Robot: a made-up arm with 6 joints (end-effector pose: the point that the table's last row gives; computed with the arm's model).
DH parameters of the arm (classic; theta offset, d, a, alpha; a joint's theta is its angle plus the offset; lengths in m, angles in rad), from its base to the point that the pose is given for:
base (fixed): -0.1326 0 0.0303 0
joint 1: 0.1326 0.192 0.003 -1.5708
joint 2: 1.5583 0 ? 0
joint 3: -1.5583 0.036 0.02 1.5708
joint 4: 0 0.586 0.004 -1.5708
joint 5: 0 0.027 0.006 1.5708
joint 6: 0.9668 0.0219 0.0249 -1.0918
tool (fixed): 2.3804 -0.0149 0 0
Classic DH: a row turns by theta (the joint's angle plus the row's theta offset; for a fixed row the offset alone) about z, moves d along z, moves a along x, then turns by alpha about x.
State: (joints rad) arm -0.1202 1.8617 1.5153 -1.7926 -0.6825 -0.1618
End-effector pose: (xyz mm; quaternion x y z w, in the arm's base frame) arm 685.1 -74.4 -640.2 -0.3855 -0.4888 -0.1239 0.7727
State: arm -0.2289 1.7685 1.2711 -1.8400 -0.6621 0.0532
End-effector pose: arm 887.9 -196.7 -589.5 -0.4604 -0.5218 -0.2238 0.6824
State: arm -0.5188 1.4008 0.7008 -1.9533 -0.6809 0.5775
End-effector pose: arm 1219.3 -674.4 -11.9 -0.5469 -0.5632 -0.4965 0.3703
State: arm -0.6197 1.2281 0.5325 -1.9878 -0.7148 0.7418
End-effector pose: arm 1187.2 -818.7 319.2 -0.5324 -0.5765 -0.5673 0.2496
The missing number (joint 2, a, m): -0.8831
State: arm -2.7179 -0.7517 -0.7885 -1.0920 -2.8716 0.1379
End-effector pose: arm 1144.1 409.8 892.8 -0.3346 -0.2712 0.6442 0.6321
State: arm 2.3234 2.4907 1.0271 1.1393 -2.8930 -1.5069
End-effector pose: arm -207.2 221.0 -1036.6 -0.3969 0.5972 0.6969 0.0150
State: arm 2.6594 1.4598 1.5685 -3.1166 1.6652 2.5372
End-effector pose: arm -812.3 431.3 -301.8 0.3540 -0.4148 -0.0659 0.8356
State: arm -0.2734 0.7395 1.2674 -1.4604 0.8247 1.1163
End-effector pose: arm 1090.1 -276.8 531.9 0.6904 0.0643 0.7019 0.1630
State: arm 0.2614 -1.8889 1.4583 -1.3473 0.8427 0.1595
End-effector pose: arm -947.1 -252.7 456.8 -0.1052 0.0945 0.9468 0.2892
